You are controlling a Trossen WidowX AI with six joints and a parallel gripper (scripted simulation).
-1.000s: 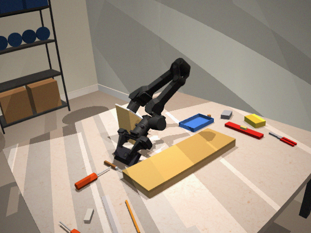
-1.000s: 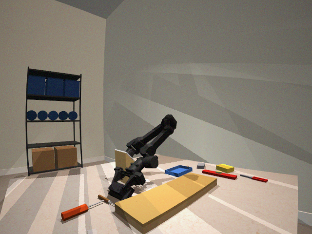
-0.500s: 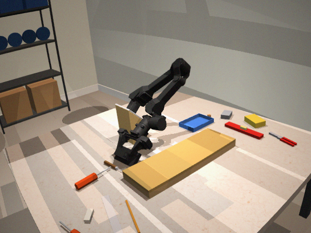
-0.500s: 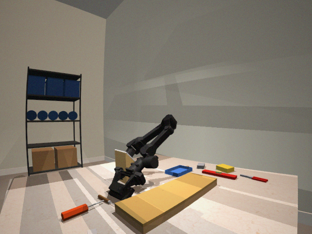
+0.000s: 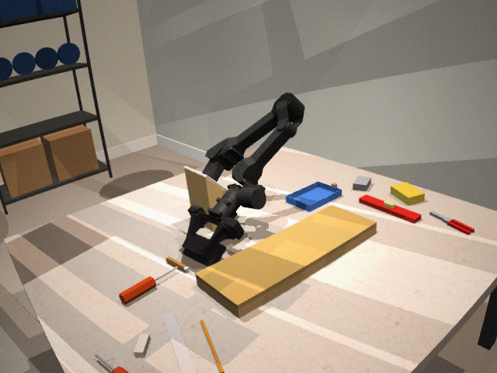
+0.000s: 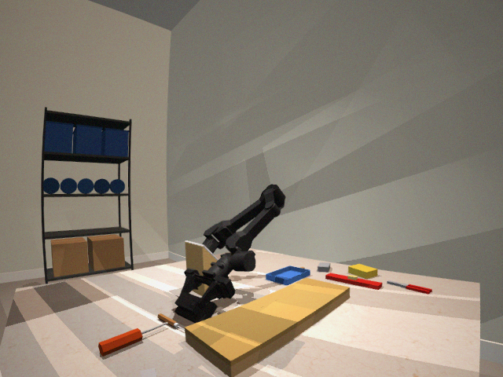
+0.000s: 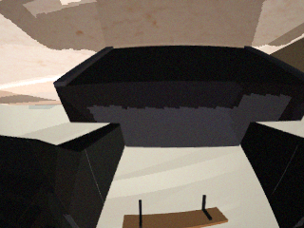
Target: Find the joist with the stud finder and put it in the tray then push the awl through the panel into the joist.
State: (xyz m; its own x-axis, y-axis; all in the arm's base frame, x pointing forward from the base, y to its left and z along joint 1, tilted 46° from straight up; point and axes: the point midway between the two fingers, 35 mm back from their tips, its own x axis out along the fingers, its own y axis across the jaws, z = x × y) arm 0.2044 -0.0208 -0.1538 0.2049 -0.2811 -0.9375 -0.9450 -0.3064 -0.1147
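The stud finder is 10 mm ahead of my gripper tip and 10 mm below it. Round my gripper tip: pencil (320 mm ahead, 120 mm to the right, 60 mm below); then ruler (310 mm ahead, 190 mm to the right, 60 mm below); then awl (10 mm ahead, 50 mm to the right, 60 mm below).
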